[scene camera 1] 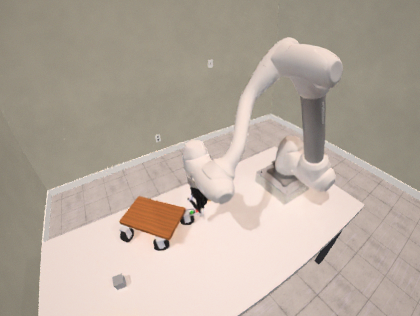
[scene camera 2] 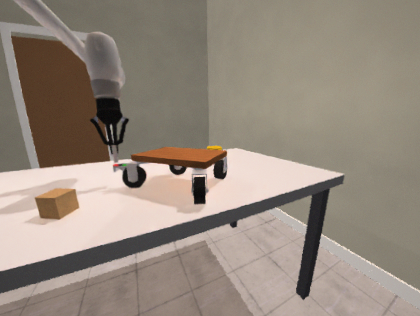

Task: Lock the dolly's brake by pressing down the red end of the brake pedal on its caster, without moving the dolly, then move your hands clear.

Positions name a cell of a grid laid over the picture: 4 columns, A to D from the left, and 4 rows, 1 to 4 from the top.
Labels:
A dolly shows in scene camera 1 (B3) and in scene camera 2 (B3).

